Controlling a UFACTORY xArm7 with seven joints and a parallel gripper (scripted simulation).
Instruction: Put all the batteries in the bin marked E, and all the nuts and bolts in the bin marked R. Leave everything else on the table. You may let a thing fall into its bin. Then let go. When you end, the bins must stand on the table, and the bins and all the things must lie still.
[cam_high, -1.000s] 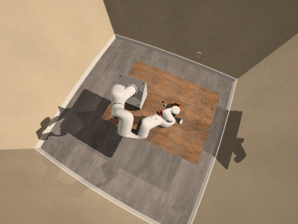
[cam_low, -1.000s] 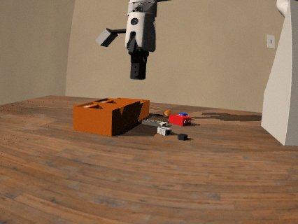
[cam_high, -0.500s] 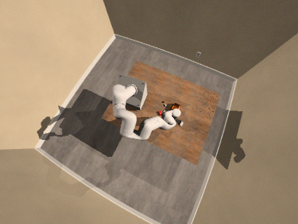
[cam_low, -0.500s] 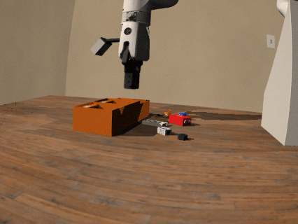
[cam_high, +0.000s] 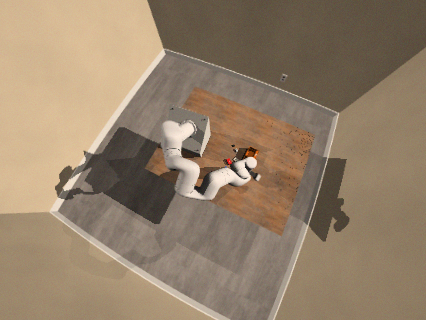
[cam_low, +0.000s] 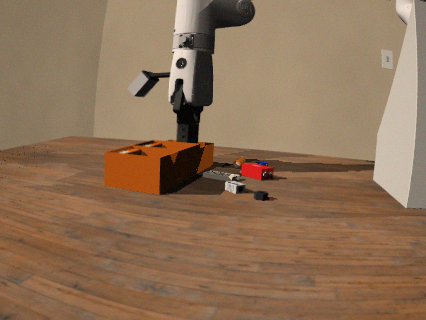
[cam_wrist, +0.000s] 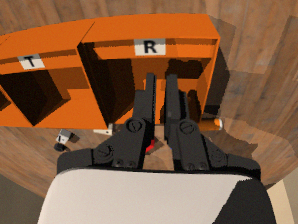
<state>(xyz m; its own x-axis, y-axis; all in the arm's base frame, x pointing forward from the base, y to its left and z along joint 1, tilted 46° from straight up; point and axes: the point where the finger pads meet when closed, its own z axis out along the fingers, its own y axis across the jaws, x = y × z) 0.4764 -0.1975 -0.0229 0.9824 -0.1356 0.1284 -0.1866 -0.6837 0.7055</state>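
My gripper is now 10 mm short of the orange bin, 90 mm to the right of it and 30 mm above it. Round my hand: blue piece: 130 mm behind, 10 mm to the right, 50 mm below; orange cylindrical battery: 90 mm behind, 40 mm to the right, 50 mm below; red block: 130 mm behind, 60 mm to the left, 50 mm below.
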